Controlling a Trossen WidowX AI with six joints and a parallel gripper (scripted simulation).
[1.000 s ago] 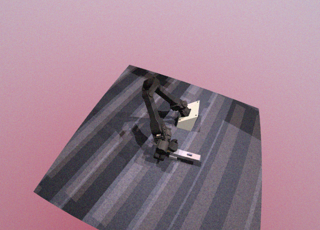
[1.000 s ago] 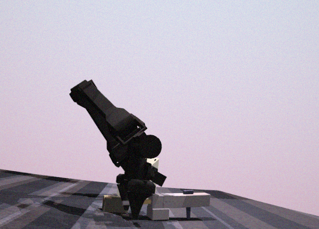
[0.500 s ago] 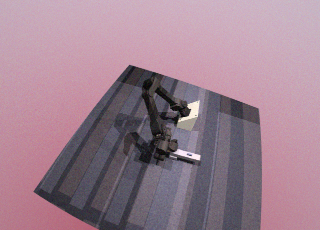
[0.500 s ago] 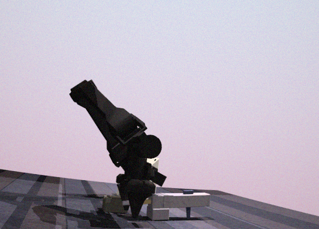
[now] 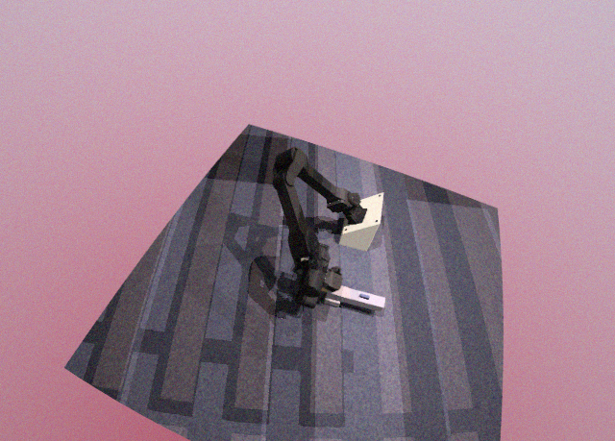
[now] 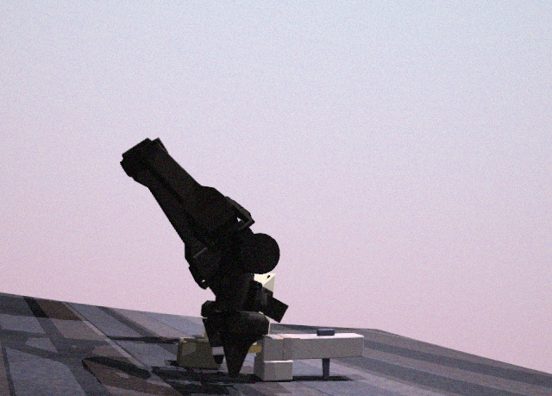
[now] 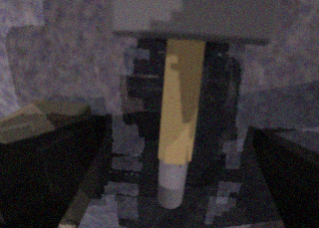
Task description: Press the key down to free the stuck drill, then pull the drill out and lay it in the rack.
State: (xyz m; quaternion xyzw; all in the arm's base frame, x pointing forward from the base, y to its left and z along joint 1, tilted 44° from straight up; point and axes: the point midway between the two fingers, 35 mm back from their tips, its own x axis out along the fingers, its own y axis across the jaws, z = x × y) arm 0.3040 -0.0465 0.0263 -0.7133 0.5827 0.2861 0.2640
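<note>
My gripper tip is 10 mm past the drill, 40 mm to the right of it and 40 mm below it. The rest, counted from my gripper tip: pale housing block 20 mm behind, 140 mm to the left, 40 mm above; tan block 70 mm behind, 40 mm to the right, 10 mm above; dark blue key 20 mm behind, 170 mm to the left, 40 mm above.
</note>
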